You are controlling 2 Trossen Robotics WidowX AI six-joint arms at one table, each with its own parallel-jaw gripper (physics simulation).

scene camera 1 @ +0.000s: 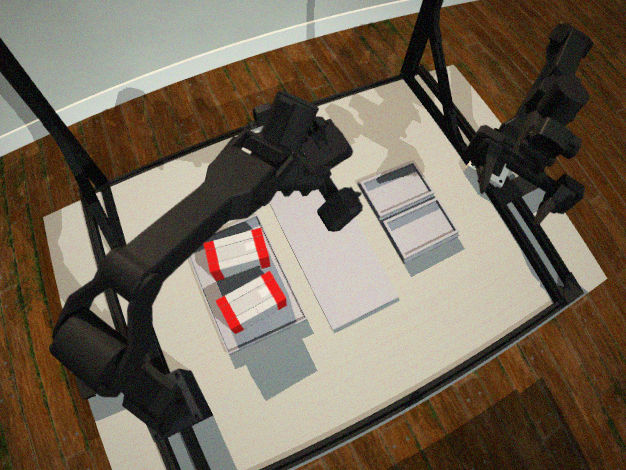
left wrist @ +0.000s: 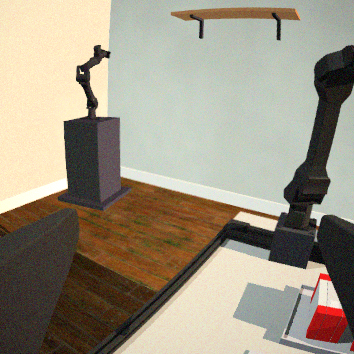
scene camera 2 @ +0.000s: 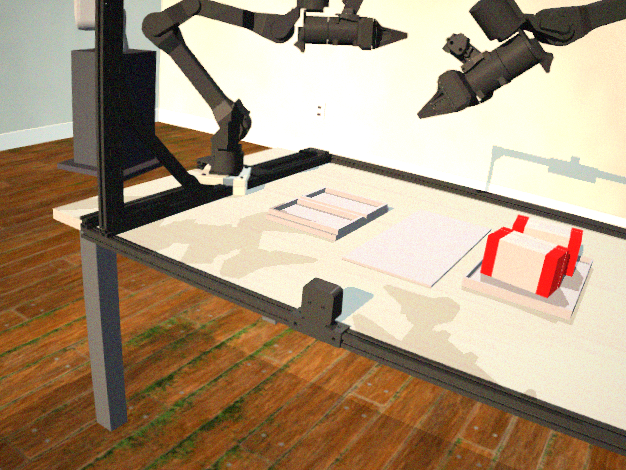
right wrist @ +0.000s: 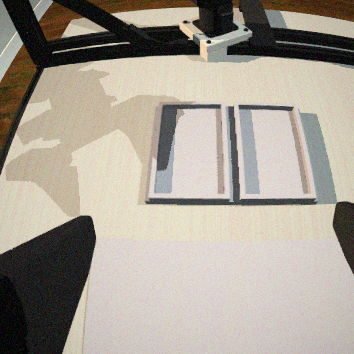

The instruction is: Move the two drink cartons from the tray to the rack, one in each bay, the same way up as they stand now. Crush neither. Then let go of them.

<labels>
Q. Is the left gripper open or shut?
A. Open.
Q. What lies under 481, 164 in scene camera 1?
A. The left gripper.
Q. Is the right gripper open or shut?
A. Open.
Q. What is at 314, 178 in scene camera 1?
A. The right gripper.
</labels>
